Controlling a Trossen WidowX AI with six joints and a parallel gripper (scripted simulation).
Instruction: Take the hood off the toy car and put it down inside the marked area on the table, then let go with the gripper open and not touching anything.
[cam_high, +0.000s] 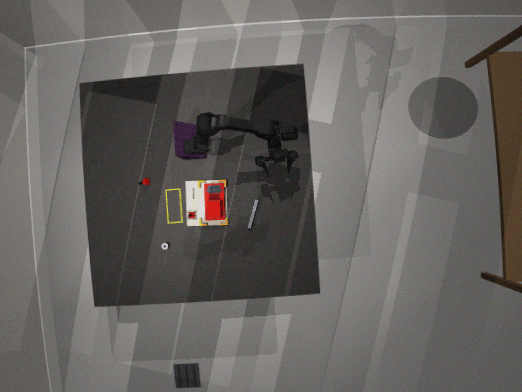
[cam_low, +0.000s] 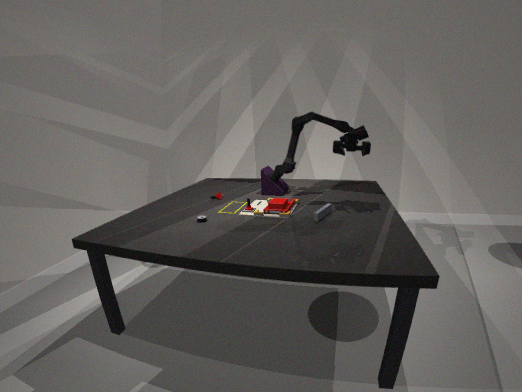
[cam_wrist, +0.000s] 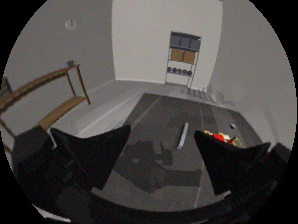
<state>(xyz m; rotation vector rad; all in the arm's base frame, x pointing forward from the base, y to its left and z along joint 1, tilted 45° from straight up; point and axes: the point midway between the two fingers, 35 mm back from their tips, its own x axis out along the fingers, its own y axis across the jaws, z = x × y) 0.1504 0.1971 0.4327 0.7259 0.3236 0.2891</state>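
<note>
Right now the hood is 150 mm ahead of my gripper tip, 340 mm to the right of it and 200 mm below it.
</note>
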